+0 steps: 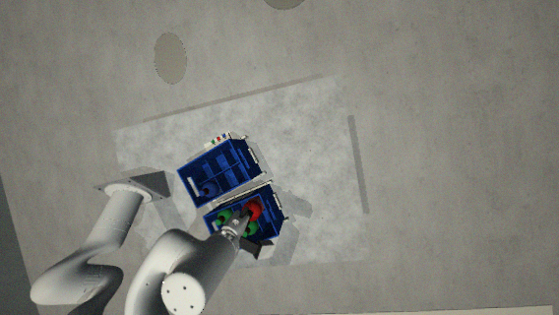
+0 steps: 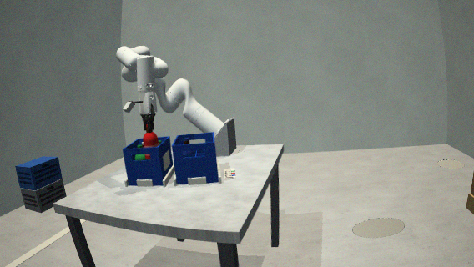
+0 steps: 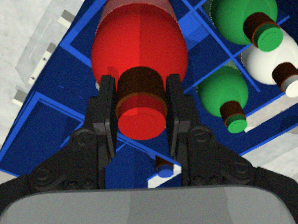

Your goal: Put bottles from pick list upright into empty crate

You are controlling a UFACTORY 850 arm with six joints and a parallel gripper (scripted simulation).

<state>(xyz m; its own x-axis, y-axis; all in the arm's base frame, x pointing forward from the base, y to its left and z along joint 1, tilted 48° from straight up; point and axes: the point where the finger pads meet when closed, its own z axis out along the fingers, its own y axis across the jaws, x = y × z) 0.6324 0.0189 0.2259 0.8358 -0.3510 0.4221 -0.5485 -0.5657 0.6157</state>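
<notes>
My hand is 70 mm above the red-label bottle. Round my hand: green-label bottle: 180 mm below, 170 mm behind, 40 mm to the right; white-label bottle: 180 mm below, 150 mm behind, 120 mm to the right; blue-label bottle: 220 mm behind, 180 mm below, 100 mm to the left.
</notes>
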